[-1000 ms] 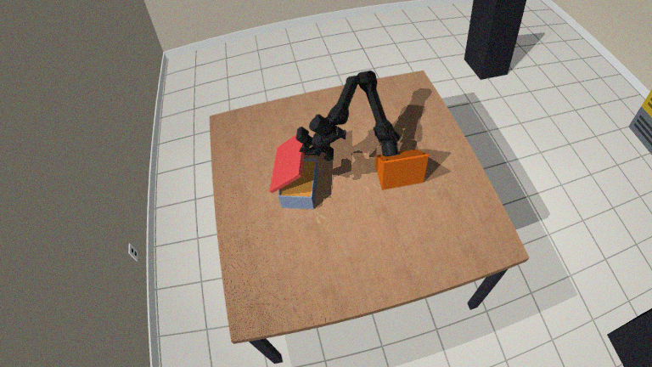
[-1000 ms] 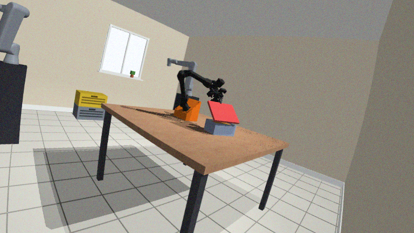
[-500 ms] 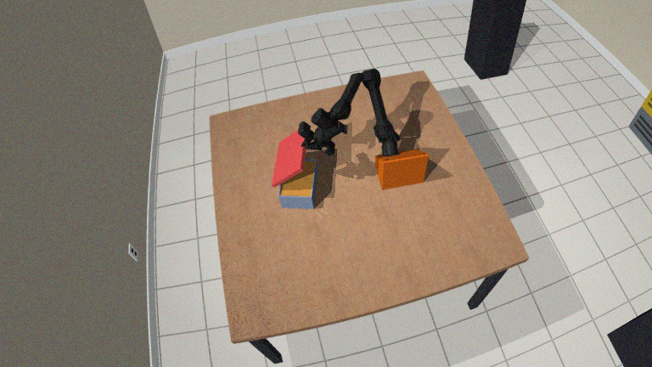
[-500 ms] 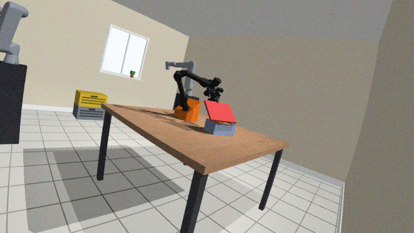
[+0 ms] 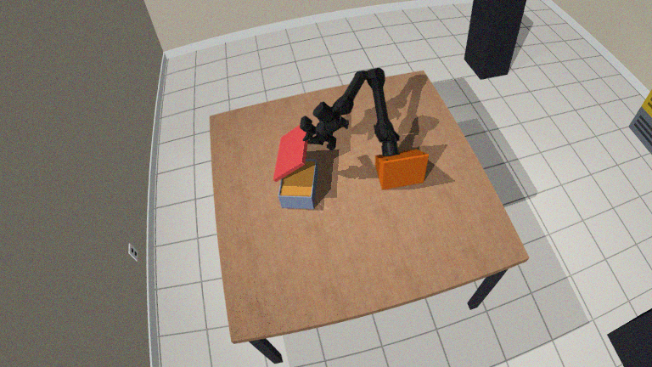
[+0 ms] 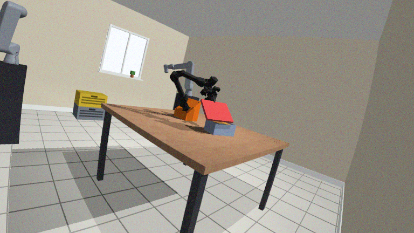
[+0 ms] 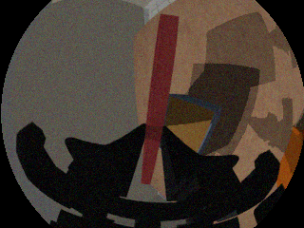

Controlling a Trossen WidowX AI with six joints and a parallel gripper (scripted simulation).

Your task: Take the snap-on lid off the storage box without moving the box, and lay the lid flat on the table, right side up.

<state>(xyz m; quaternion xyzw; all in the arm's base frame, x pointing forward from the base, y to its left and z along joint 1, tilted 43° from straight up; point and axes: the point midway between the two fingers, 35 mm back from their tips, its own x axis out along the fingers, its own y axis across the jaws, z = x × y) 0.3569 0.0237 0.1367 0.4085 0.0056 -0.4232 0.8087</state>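
My gripper tip is now 60 mm short of the red lid, 20 mm to the left of it and 50 mm above it. The rest, counted from my gripper tip: storage box: 70 mm ahead, 70 mm to the left, 190 mm below.
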